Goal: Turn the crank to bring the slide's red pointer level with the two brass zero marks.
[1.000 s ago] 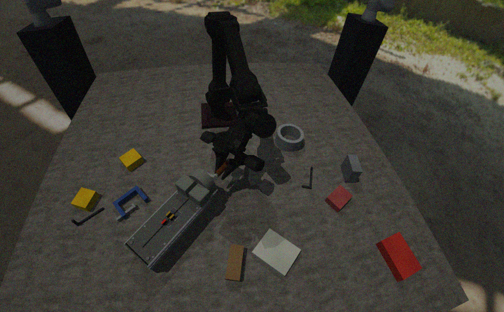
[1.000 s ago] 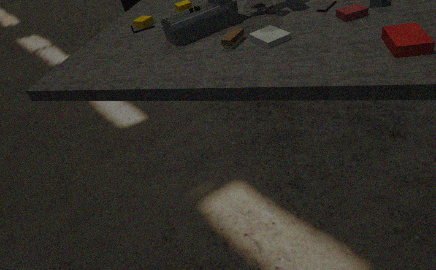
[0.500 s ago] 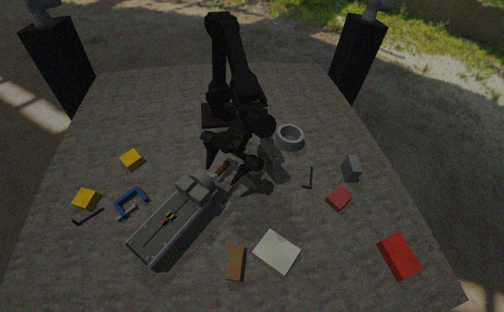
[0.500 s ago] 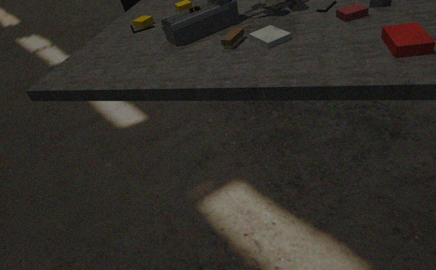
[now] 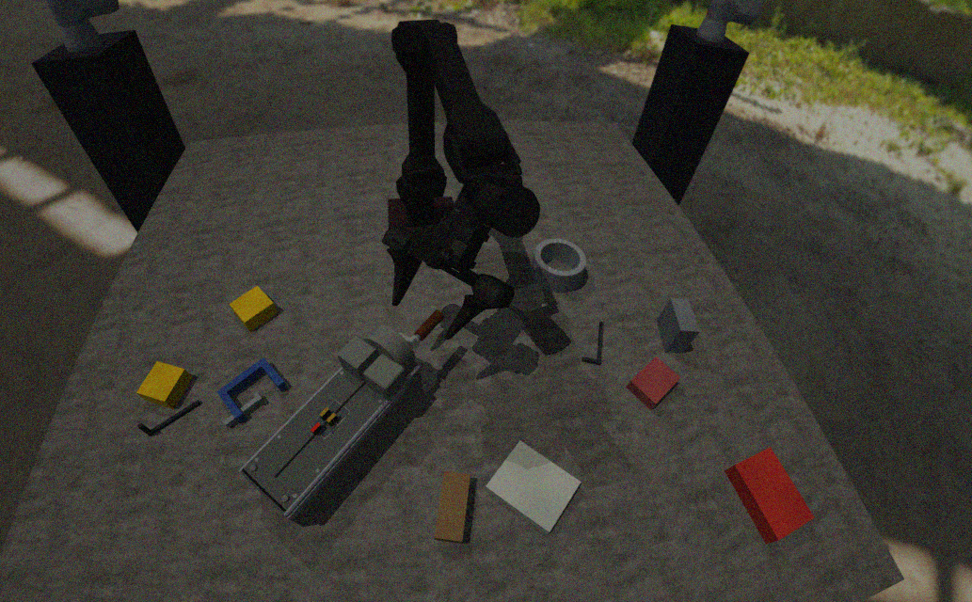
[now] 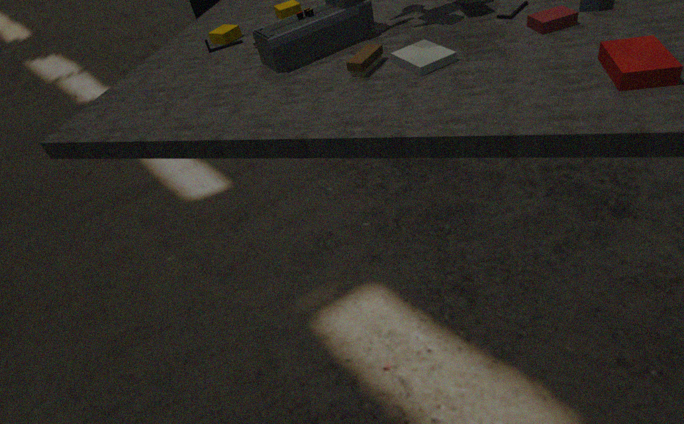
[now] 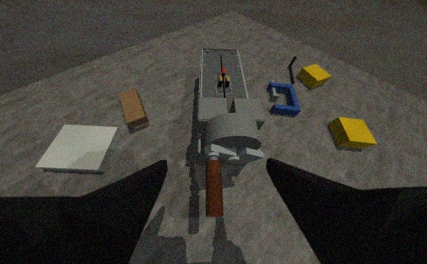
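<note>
My gripper tip is now 20 mm above the brown crank handle, 10 mm to the right of it and 10 mm past it. Round my gripper tip: white plate: 200 mm ahead, 140 mm to the left, 120 mm below; red pointer: 140 mm to the right, 130 mm ahead, 50 mm below; brown block: 220 mm ahead, 120 mm below, 30 mm to the left.
</note>
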